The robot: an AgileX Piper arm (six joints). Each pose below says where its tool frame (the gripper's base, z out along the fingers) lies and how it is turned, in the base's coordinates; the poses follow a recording.
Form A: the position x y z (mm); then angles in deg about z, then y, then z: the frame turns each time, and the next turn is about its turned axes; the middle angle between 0 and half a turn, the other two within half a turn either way.
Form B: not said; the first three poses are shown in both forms.
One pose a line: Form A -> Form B
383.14, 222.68, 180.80, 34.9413, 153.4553, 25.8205 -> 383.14, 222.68, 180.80, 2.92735, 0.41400, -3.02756
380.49, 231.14, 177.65, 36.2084, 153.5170, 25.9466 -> 380.49, 231.14, 177.65, 2.92697, 0.41259, -3.00757
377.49, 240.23, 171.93, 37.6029, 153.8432, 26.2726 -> 377.49, 240.23, 171.93, 2.92753, 0.40638, -2.98811
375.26, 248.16, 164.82, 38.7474, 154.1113, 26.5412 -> 375.26, 248.16, 164.82, 2.92803, 0.40129, -2.97215
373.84, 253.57, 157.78, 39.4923, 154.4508, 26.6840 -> 373.84, 253.57, 157.78, 2.93013, 0.39559, -2.96058
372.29, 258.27, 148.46, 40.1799, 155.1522, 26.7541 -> 372.29, 258.27, 148.46, 2.93608, 0.38464, -2.94742
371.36, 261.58, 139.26, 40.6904, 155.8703, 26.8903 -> 371.36, 261.58, 139.26, 2.94170, 0.37320, -2.93860
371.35, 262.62, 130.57, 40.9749, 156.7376, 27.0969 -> 371.35, 262.62, 130.57, 2.94823, 0.35927, -2.93460
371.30, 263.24, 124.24, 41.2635, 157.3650, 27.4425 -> 371.30, 263.24, 124.24, 2.95174, 0.34857, -2.93390
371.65, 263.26, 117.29, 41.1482, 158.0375, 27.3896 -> 371.65, 263.26, 117.29, 2.95816, 0.33850, -2.93289
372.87, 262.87, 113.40, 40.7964, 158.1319, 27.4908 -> 372.87, 262.87, 113.40, 2.95840, 0.33674, -2.94059
